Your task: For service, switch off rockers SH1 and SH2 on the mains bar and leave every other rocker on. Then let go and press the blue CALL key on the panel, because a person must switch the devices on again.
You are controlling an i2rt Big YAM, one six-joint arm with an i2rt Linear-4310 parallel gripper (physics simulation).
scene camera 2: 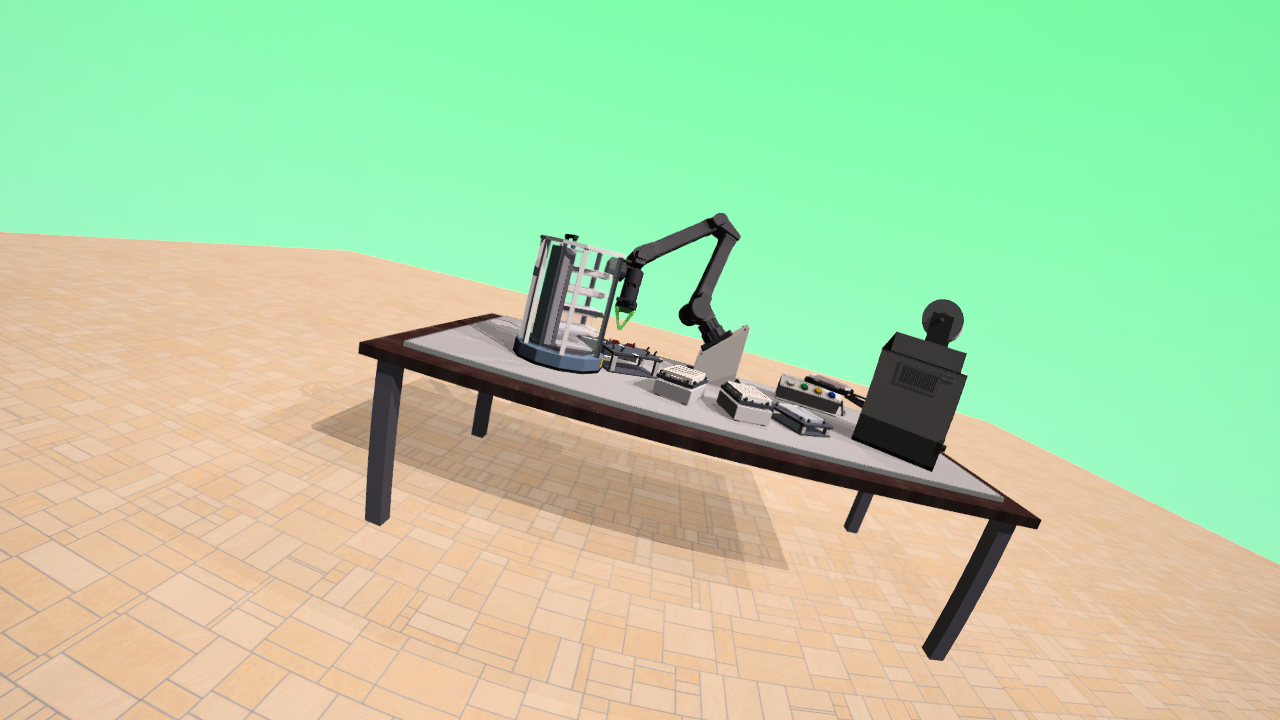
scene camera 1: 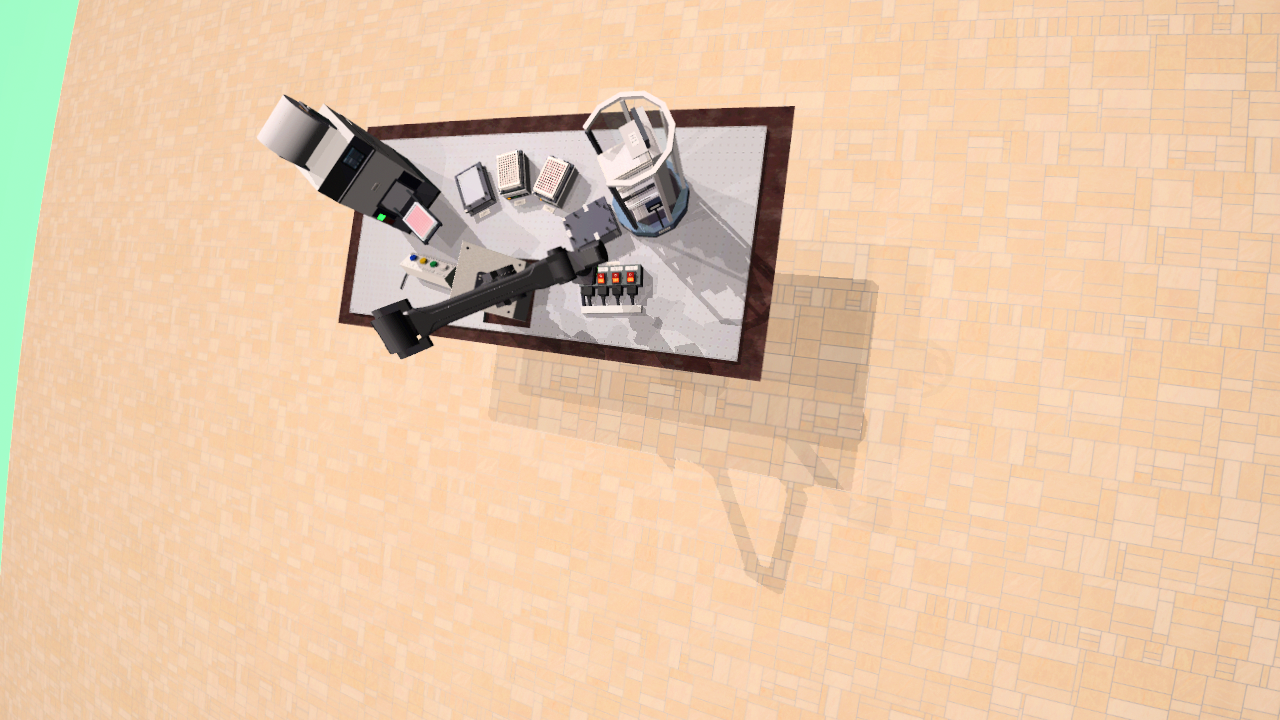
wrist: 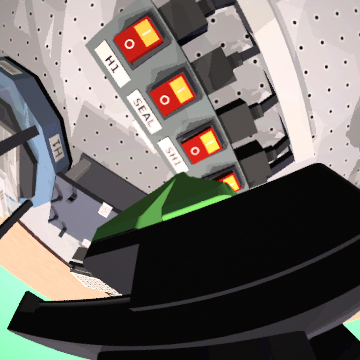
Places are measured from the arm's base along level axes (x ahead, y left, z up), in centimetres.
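Pixels of known places: gripper, fingertip midpoint: [scene camera 2: 619, 329] [scene camera 1: 596, 270] [wrist: 182, 179]; arm's base at its link origin: [scene camera 2: 717, 342].
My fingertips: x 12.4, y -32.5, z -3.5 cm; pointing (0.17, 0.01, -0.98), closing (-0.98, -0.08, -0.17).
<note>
For each thing: its top centre in the pictures, then the offset to it from my fingertips. "pt": a spot on its surface instead.
- SEAL at its top centre: [wrist: 170, 95] dx -0.5, dy -5.4, dz -3.6 cm
- SH1 at its top centre: [wrist: 201, 147] [scene camera 1: 600, 277] dx -1.4, dy -0.5, dz -3.6 cm
- fourth rocker at its top centre: [wrist: 223, 189] dx -2.4, dy +4.4, dz -3.6 cm
- key panel at its top centre: [scene camera 2: 812, 382] [scene camera 1: 422, 267] dx -9.0, dy +68.0, dz -0.5 cm
- blue key at its top centre: [scene camera 1: 411, 257] dx -6.0, dy +75.3, dz -1.4 cm
- round tower rack at its top centre: [scene camera 2: 586, 238] [scene camera 1: 623, 133] dx +27.7, dy -10.4, dz +25.5 cm
- blue base at a spot on its surface: [wrist: 39, 118] pt dx +15.5, dy -9.1, dz -5.4 cm
- grey block at its top centre: [wrist: 94, 240] [scene camera 2: 632, 345] [scene camera 1: 586, 221] dx +15.6, dy +7.5, dz -1.3 cm
The grey mains bar [scene camera 1: 612, 305] [scene camera 2: 629, 357] [wrist: 144, 71] lies on the table with a row of red rockers. In the wrist view rockers H1 [wrist: 141, 37], SEAL [wrist: 172, 94] and SH1 [wrist: 201, 145] all show a lit yellow "I" half. A fourth rocker [wrist: 228, 180] is mostly hidden behind my fingers, and its label is hidden. My gripper [scene camera 1: 597, 266] [scene camera 2: 620, 319] [wrist: 182, 179] is shut and empty, its green tip hovering just above the bar's near end by that fourth rocker. The key panel [scene camera 1: 427, 266] [scene camera 2: 810, 390] with the blue key [scene camera 1: 412, 259] lies far off by the arm's base.
A round tower rack [scene camera 1: 599, 120] [scene camera 2: 539, 295] with a blue base [wrist: 39, 118] stands close beside the bar. A grey block [scene camera 1: 590, 222] [wrist: 82, 200] lies next to it. Small boxes [scene camera 1: 513, 172] [scene camera 2: 680, 380] and a black device [scene camera 1: 357, 165] [scene camera 2: 907, 397] stand on the table [scene camera 1: 769, 223] [scene camera 2: 447, 345].
</note>
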